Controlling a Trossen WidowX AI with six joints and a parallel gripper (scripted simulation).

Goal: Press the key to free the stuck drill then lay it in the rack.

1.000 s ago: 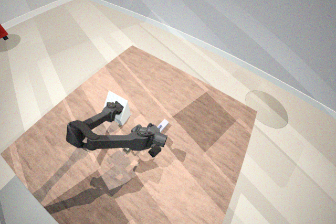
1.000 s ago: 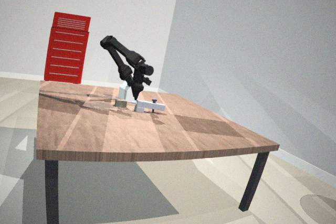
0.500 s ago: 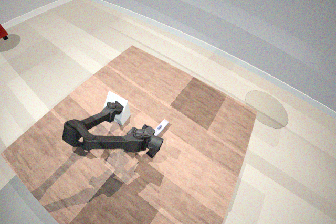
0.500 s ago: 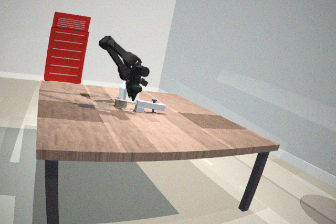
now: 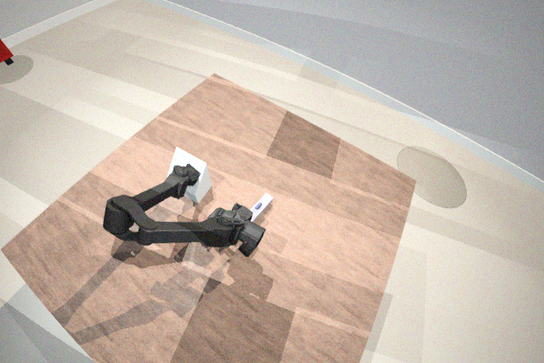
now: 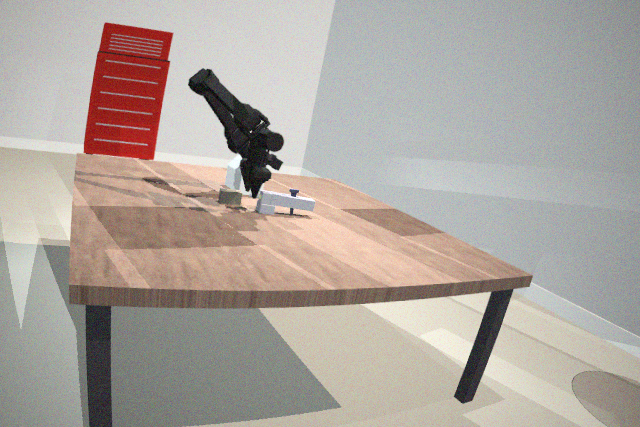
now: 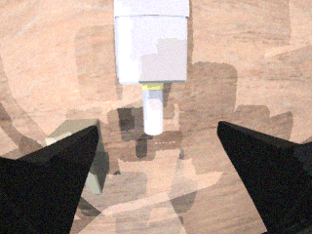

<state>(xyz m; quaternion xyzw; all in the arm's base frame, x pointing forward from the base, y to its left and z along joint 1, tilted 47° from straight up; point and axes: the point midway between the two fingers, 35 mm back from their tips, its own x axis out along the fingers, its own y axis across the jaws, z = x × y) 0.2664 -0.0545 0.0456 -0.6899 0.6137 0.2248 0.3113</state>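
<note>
The drill lies 6 cm to the left of my gripper tip. The rest, counted from my gripper tip: white holder block: 12 cm to the left, 2 cm below; then blue key: 15 cm to the left; then olive rack: 8 cm behind, 4 cm to the right, 3 cm below.
</note>
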